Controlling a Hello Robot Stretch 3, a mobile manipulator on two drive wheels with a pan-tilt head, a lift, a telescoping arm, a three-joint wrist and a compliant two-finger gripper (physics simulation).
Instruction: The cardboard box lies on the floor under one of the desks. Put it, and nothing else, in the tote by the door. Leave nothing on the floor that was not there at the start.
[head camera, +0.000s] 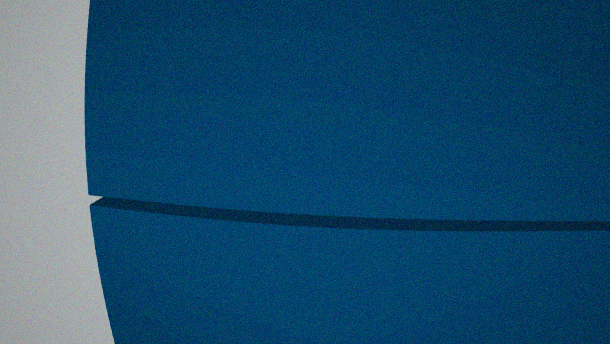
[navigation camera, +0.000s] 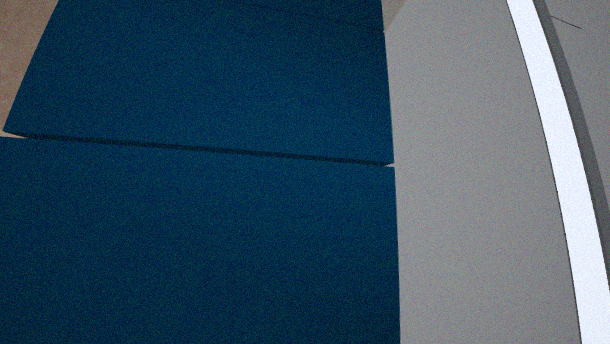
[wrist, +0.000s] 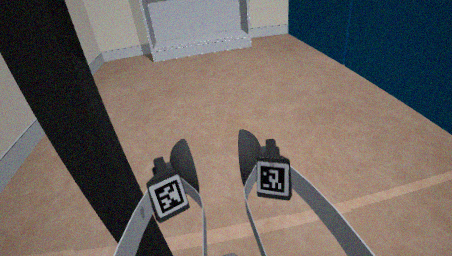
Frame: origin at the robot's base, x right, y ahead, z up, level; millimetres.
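Seen in the pictures: gripper, fingertip midpoint: (wrist: 215, 153).
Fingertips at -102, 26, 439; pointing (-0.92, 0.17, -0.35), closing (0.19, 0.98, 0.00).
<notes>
A point is followed by its place in that frame, as x, y, z.
My gripper (wrist: 215, 153) {-102, 26, 439} is open, with a gap between its two dark fingertips, and holds nothing. It hangs above the brown floor (wrist: 210, 100) {-1025, 224, 1} in the wrist view. The cardboard box, the desks and the tote do not show in the three views.
Tall blue panels (head camera: 350, 125) {44, 915, 1308} (navigation camera: 200, 225) {203, 887, 939} (wrist: 395, 55) with a narrow gap between them fill much of the head and navigation views and stand at the right in the wrist view. A grey-white shelf-like unit (wrist: 200, 46) {-1839, 382, 64} stands at the far wall. A black post (wrist: 75, 110) crosses the left.
</notes>
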